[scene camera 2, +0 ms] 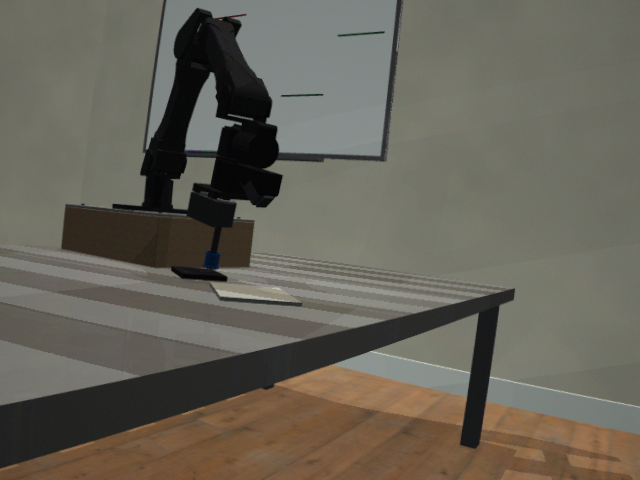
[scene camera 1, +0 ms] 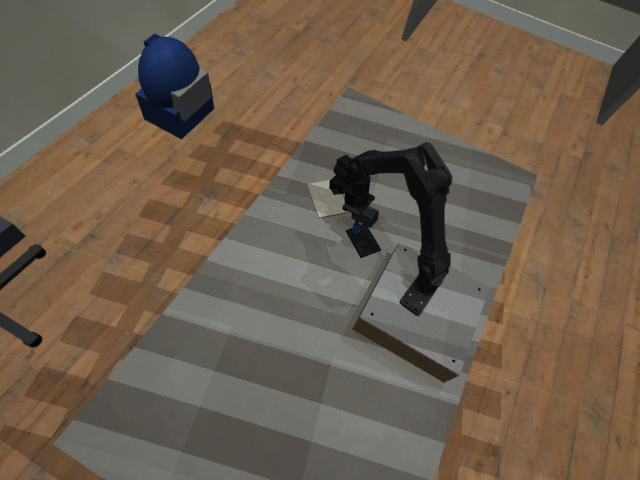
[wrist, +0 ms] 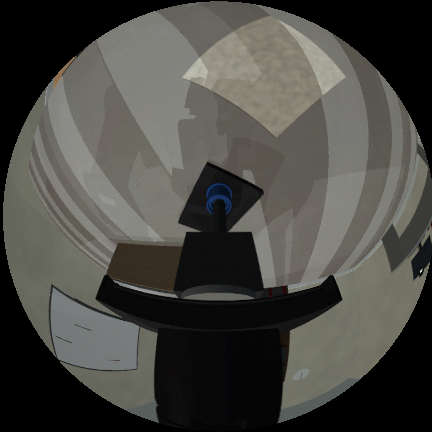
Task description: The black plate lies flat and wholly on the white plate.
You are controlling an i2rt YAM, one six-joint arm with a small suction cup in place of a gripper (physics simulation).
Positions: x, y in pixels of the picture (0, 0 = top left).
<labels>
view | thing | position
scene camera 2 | suction cup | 211, 261
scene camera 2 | white plate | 225, 292
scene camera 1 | suction cup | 361, 212
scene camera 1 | white plate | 326, 204
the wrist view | suction cup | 218, 189
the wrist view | white plate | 274, 74
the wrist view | black plate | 244, 194
</labels>
